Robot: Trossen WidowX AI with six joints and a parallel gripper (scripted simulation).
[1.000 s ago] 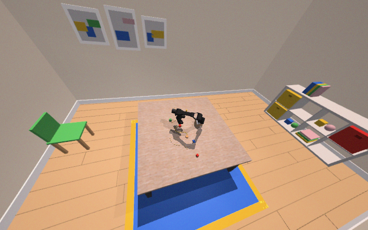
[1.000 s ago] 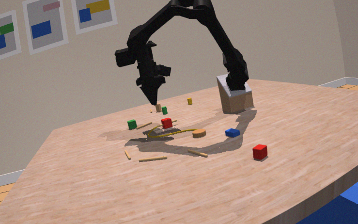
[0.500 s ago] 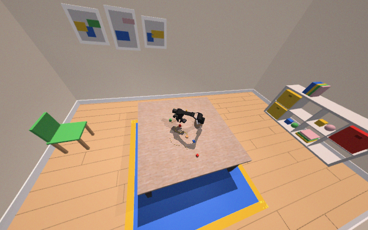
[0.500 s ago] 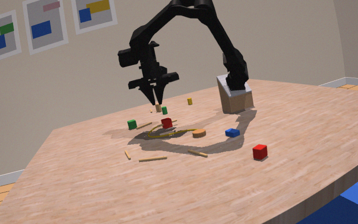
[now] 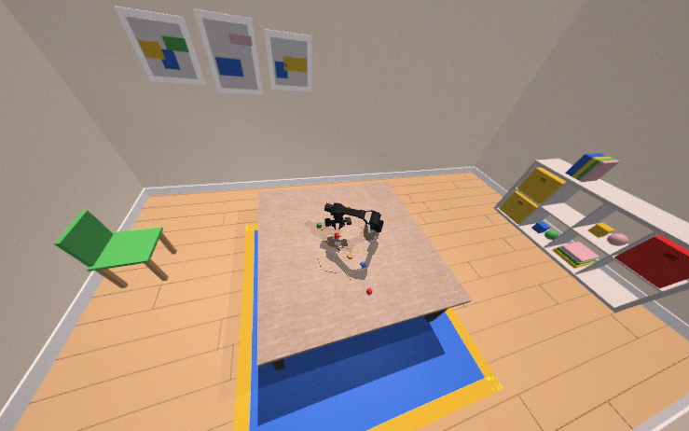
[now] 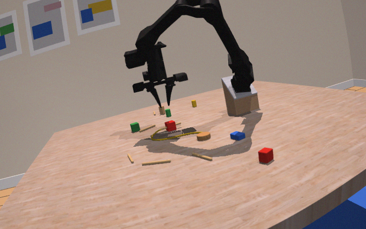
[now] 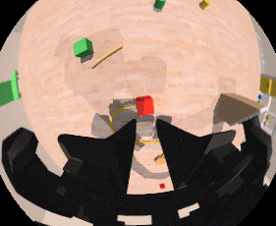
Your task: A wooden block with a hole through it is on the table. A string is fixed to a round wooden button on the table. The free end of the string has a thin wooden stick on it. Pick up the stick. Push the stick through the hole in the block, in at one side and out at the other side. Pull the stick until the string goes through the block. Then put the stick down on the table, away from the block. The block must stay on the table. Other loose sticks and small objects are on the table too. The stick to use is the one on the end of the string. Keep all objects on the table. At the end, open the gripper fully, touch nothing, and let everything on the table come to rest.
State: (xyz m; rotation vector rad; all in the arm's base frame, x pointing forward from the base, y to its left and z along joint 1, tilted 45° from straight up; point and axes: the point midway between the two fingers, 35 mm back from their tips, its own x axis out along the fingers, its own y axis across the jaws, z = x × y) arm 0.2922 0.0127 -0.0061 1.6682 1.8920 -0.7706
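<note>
Now: gripper tip 7 cm above the thin wooden stick and 1 cm short of it. The rest, counted from my gripper tip: green cylinder (24 cm to the right, 7 cm below, 3 cm behind); then round wooden button (19 cm to the left, 8 cm below, 7 cm behind); then green cube (12 cm to the right, 12 cm ahead, 7 cm below).
</note>
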